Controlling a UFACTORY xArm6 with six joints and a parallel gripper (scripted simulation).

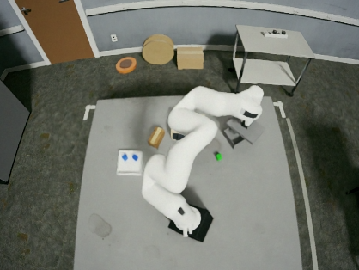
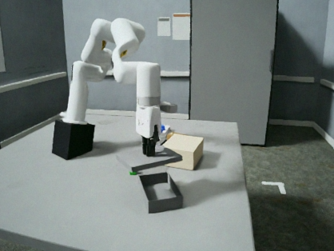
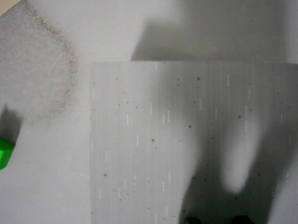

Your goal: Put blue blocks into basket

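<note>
My hand is 16 cm above the metal box and 3 cm short of it. Round my hand: lid (3 cm below); light wooden cabinet (32 cm to the left, 14 cm below, 9 cm ahead); green block (17 cm below, 16 cm to the left, 10 cm behind).
</note>
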